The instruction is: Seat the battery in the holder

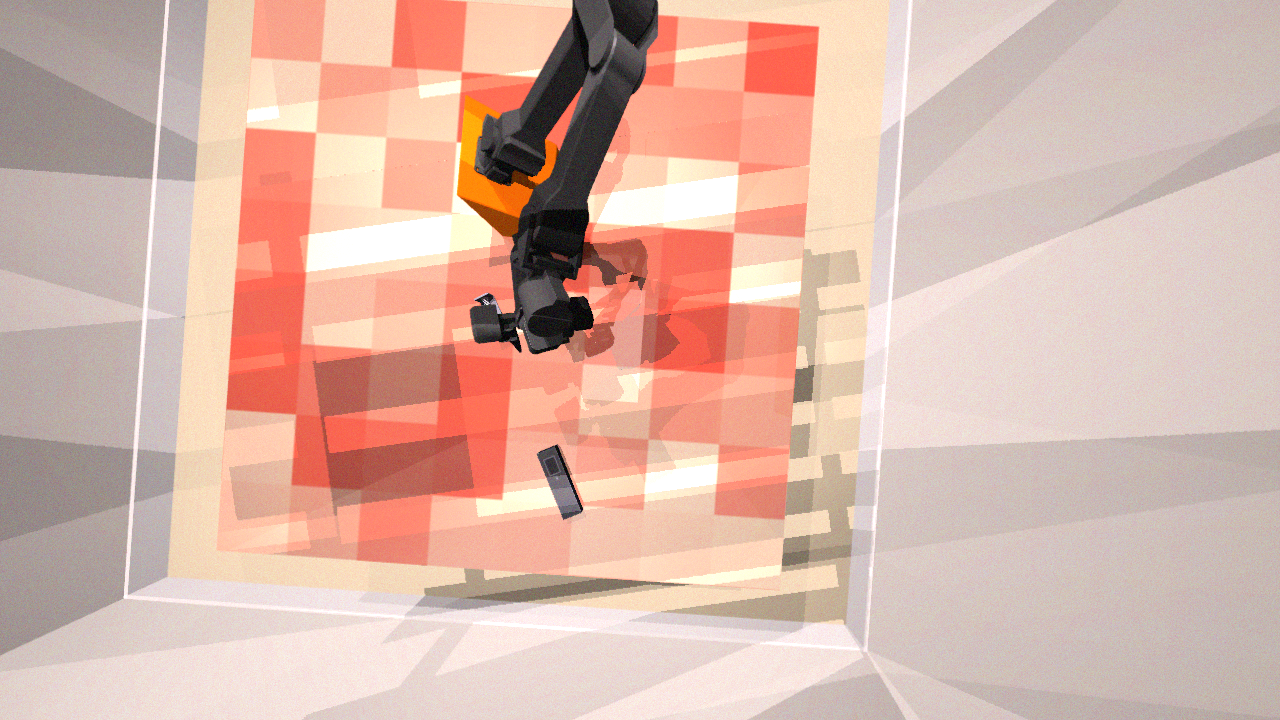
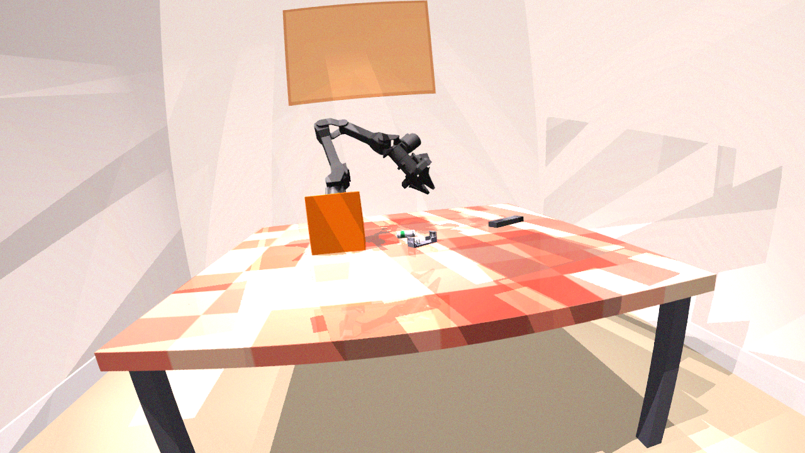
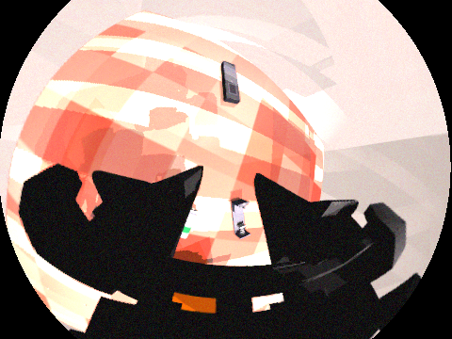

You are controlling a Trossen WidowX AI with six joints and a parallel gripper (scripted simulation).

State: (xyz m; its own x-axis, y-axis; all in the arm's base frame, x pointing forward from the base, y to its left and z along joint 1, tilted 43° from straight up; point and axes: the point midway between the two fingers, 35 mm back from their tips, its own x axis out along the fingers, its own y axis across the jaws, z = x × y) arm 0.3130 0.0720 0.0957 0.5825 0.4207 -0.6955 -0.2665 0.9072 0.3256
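The battery lies 110 mm behind my gripper tip, 20 mm to the right of it and 140 mm below it.
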